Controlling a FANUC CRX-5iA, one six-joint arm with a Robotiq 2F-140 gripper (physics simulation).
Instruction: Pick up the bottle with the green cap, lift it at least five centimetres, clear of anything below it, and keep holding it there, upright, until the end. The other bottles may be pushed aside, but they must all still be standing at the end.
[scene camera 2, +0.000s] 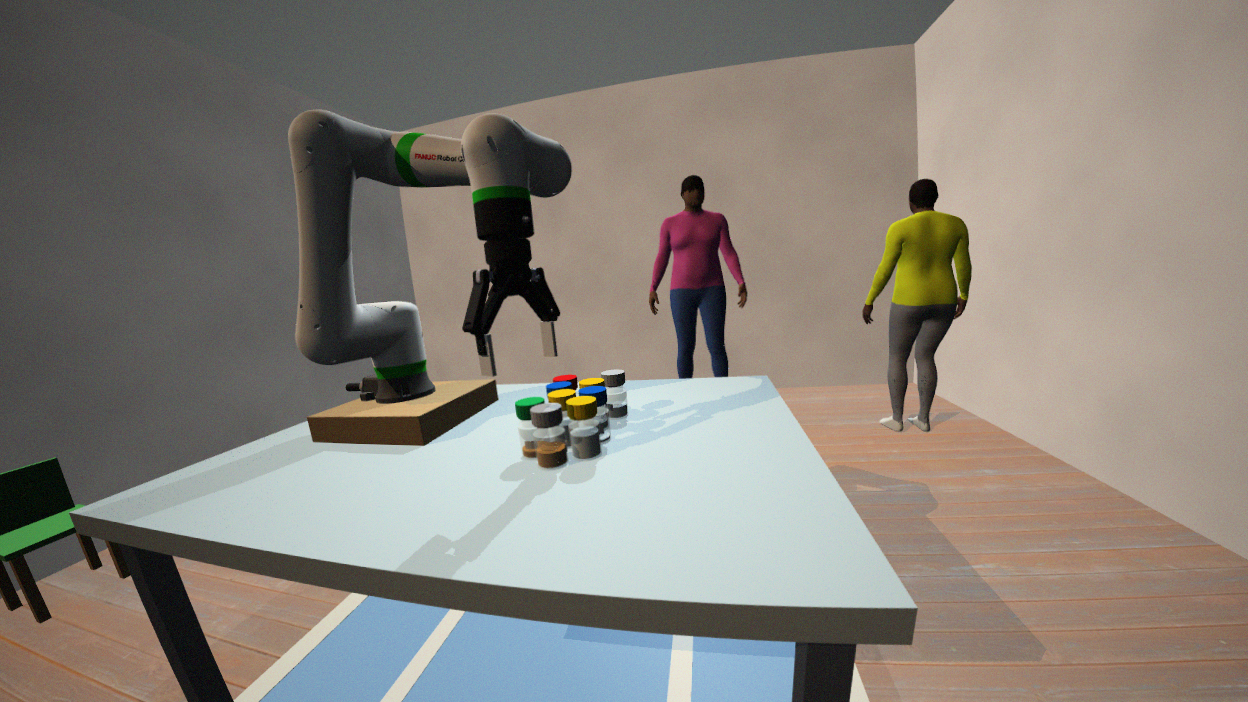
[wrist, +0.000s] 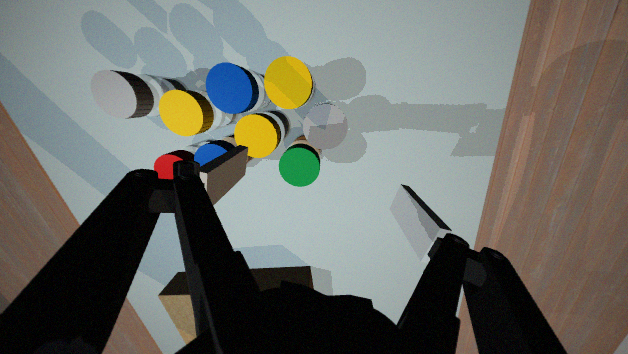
Labels:
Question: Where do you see a grey-capped bottle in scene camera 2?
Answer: At 617, 404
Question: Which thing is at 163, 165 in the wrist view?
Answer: A red-capped bottle.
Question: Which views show the green-capped bottle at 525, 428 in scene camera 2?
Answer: Scene camera 2 and the wrist view: all of them.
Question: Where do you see the gripper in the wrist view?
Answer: At 322, 179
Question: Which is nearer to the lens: the grey-capped bottle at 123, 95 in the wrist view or the green-capped bottle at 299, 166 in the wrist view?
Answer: The green-capped bottle.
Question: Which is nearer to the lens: the yellow-capped bottle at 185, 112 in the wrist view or the green-capped bottle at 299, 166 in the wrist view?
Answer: The green-capped bottle.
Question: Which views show the gripper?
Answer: Scene camera 2 and the wrist view: all of them.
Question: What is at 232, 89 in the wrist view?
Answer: A blue-capped bottle.

